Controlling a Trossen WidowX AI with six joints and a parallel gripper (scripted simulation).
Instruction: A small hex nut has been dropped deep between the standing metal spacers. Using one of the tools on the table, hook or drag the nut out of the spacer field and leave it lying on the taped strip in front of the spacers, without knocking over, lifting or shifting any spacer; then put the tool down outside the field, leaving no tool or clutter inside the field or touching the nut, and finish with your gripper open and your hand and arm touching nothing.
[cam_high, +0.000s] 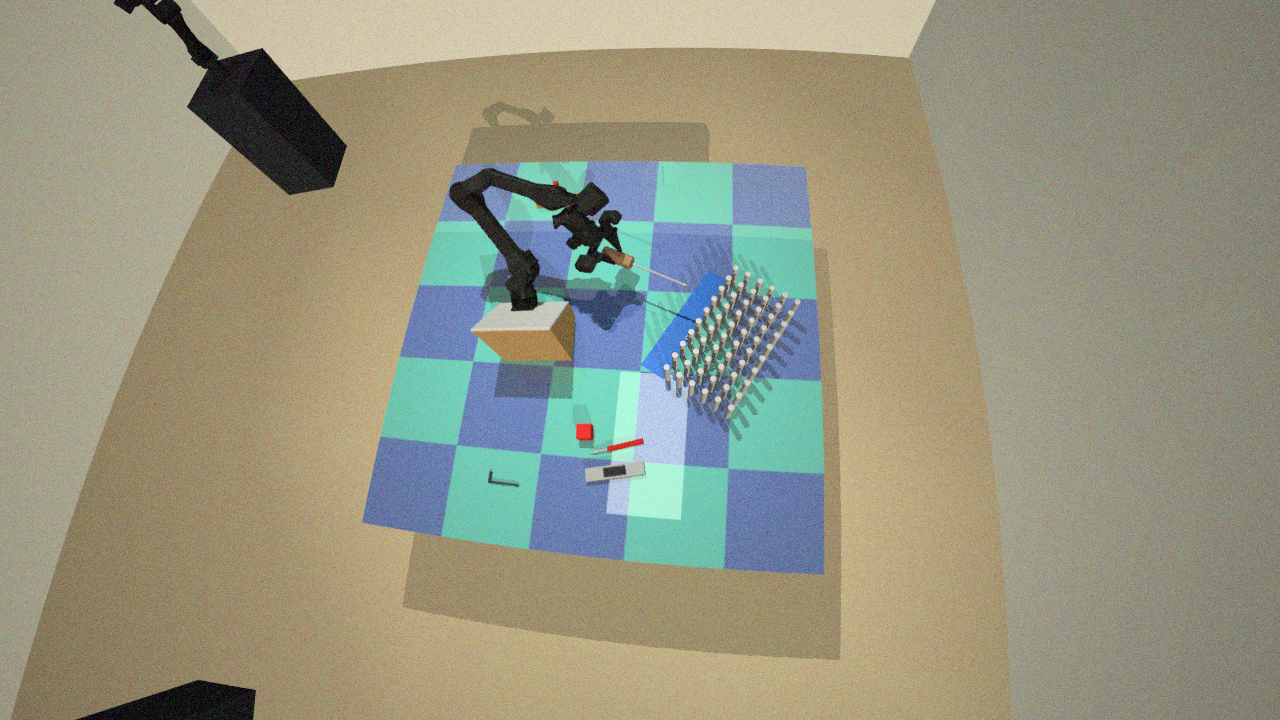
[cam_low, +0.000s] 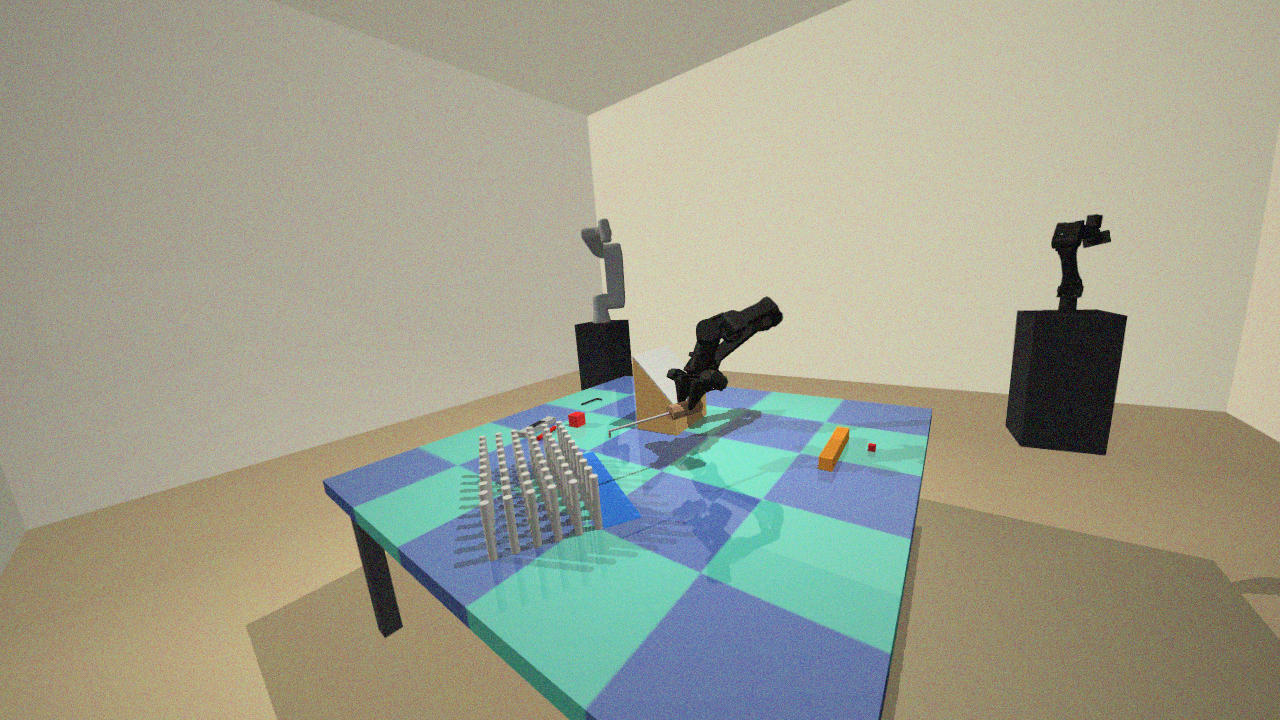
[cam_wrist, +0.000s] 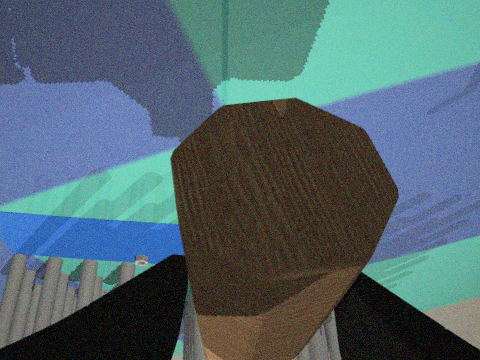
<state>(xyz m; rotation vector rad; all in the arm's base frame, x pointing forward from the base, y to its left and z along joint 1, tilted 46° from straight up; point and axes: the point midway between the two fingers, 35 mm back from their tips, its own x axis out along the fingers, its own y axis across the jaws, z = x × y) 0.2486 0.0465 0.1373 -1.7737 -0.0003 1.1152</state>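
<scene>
My gripper tip is 33 cm to the right of the orange block, 19 cm past it and 13 cm above it. The rest, counted from my gripper tip: small red cube: 41 cm to the left, 23 cm behind, 13 cm below; then blue taped strip: 19 cm ahead, 15 cm to the right, 14 cm below; then wooden-handled pick: 9 cm ahead, 5 cm to the right, 1 cm below.
</scene>
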